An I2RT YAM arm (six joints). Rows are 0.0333 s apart.
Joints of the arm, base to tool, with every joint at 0 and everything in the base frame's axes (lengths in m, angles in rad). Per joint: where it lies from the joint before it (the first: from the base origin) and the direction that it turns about. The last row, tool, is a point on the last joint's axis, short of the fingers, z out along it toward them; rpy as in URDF.
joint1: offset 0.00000 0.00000 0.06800 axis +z
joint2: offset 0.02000 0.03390 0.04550 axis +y
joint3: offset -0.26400 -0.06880 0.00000 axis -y
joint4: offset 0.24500 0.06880 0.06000 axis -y
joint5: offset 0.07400 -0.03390 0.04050 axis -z
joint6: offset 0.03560 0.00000 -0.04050 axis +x
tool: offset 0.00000 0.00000 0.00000 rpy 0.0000 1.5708 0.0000
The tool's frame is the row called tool.
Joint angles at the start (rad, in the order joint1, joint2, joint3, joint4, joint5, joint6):
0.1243, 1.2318, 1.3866, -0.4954, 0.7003, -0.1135
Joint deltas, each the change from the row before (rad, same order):
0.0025, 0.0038, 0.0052, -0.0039, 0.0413, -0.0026
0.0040, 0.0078, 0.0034, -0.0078, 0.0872, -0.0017
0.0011, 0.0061, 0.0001, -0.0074, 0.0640, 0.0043
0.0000, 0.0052, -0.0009, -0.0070, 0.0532, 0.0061
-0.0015, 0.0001, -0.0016, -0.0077, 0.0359, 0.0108
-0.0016, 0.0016, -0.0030, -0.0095, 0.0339, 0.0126
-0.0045, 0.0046, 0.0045, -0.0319, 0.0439, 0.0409
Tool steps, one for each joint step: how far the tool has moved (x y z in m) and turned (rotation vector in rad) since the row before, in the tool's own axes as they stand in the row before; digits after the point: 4 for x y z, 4 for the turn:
-0.0006, -0.0007, 0.0000, 0.0385, 0.0058, -0.0049
0.0008, -0.0006, 0.0010, 0.0820, 0.0173, -0.0113
0.0014, -0.0002, 0.0013, 0.0616, 0.0157, -0.0061
0.0015, -0.0001, 0.0013, 0.0520, 0.0138, -0.0043
0.0013, -0.0012, 0.0005, 0.0365, 0.0096, 0.0034
0.0019, -0.0004, 0.0009, 0.0345, 0.0113, 0.0011
0.0023, -0.0013, 0.0013, 0.0468, 0.0209, 0.0143

